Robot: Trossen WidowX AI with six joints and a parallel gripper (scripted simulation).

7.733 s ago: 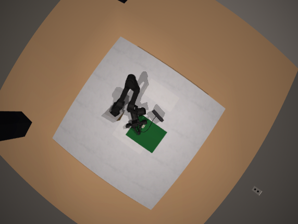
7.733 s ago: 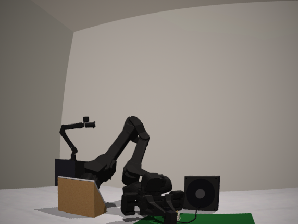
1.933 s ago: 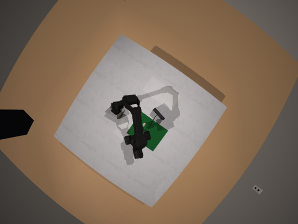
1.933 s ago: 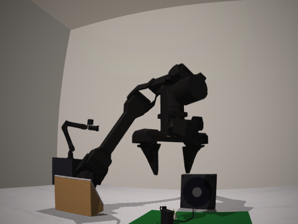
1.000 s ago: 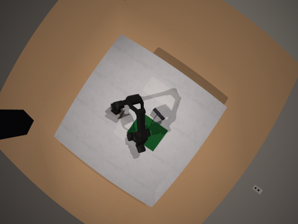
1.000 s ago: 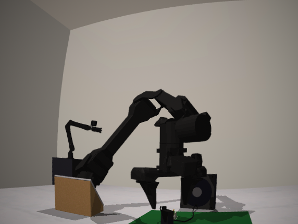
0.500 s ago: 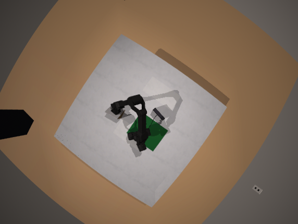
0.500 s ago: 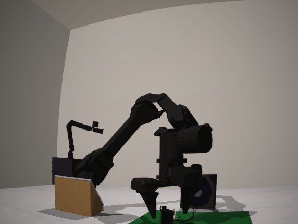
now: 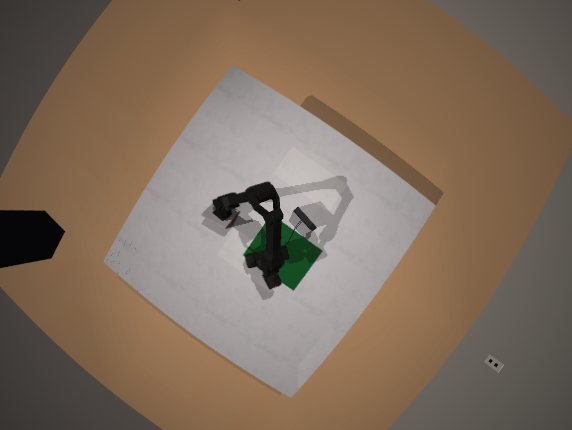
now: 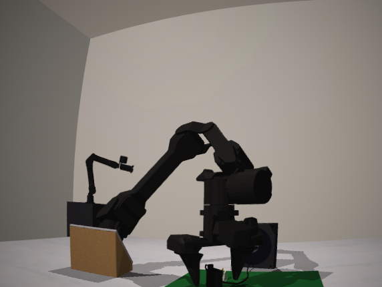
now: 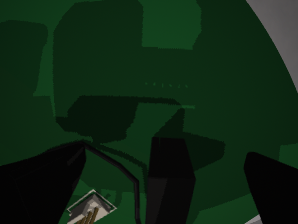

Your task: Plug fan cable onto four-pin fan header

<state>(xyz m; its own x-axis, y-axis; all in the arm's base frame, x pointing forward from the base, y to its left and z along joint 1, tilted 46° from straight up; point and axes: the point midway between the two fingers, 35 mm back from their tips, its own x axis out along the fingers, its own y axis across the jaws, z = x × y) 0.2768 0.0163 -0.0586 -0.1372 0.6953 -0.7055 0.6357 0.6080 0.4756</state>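
Right now my gripper tip is 70 mm to the right of the four-pin header, 20 mm above it and 10 mm past it. The rest, counted from my gripper tip: green board (50 mm ahead, 40 mm to the left, 30 mm below); then black fan (220 mm to the left, 40 mm above, 30 mm ahead); then black fan plug (10 mm to the left, 10 mm behind, 10 mm above).
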